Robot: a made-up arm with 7 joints. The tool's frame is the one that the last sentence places.
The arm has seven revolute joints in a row. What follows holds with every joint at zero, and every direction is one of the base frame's. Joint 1 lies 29.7 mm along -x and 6.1 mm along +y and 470.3 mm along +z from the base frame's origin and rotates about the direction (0, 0.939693, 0.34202). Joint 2 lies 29 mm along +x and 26.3 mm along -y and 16.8 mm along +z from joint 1 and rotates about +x. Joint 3 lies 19.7 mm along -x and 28.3 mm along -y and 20.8 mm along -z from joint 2 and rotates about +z. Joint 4 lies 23.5 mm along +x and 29.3 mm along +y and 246.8 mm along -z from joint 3 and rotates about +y. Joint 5 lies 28.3 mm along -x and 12.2 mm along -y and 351.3 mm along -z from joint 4 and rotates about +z. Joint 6 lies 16.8 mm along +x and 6.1 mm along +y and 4.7 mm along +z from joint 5 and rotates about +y. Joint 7 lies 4 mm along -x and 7.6 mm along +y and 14.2 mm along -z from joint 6 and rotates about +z. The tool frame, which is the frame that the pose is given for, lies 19.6 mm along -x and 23.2 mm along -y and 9.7 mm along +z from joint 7; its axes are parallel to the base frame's.
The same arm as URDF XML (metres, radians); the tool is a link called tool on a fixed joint. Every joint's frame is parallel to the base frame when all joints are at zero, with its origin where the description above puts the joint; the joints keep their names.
<robot name="arm">
  <joint name="joint 1" type="continuous">
    <parent link="base"/>
    <child link="link1"/>
    <origin xyz="-0.0297 0.0061 0.4703" rpy="0 0 0"/>
    <axis xyz="0 0.9397 0.342"/>
  </joint>
  <joint name="joint 2" type="continuous">
    <parent link="link1"/>
    <child link="link2"/>
    <origin xyz="0.029 -0.0263 0.0168" rpy="0 0 0"/>
    <axis xyz="1 0 0"/>
  </joint>
  <joint name="joint 3" type="continuous">
    <parent link="link2"/>
    <child link="link3"/>
    <origin xyz="-0.0197 -0.0283 -0.0208" rpy="0 0 0"/>
    <axis xyz="0 0 1"/>
  </joint>
  <joint name="joint 4" type="continuous">
    <parent link="link3"/>
    <child link="link4"/>
    <origin xyz="0.0235 0.0293 -0.2468" rpy="0 0 0"/>
    <axis xyz="0 1 0"/>
  </joint>
  <joint name="joint 5" type="continuous">
    <parent link="link4"/>
    <child link="link5"/>
    <origin xyz="-0.0283 -0.0122 -0.3513" rpy="0 0 0"/>
    <axis xyz="0 0 1"/>
  </joint>
  <joint name="joint 6" type="continuous">
    <parent link="link5"/>
    <child link="link6"/>
    <origin xyz="0.0168 0.0061 0.0047" rpy="0 0 0"/>
    <axis xyz="0 1 0"/>
  </joint>
  <joint name="joint 7" type="continuous">
    <parent link="link6"/>
    <child link="link7"/>
    <origin xyz="-0.004 0.0076 -0.0142" rpy="0 0 0"/>
    <axis xyz="0 0 1"/>
  </joint>
  <joint name="tool_fixed" type="fixed">
    <parent link="link7"/>
    <child link="tool"/>
    <origin xyz="-0.0196 -0.0232 0.0097" rpy="0 0 0"/>
  </joint>
  <link name="base"/>
  <link name="link1"/>
  <link name="link2"/>
  <link name="link3"/>
  <link name="link4"/>
  <link name="link5"/>
  <link name="link6"/>
  <link name="link7"/>
  <link name="tool"/>
</robot>

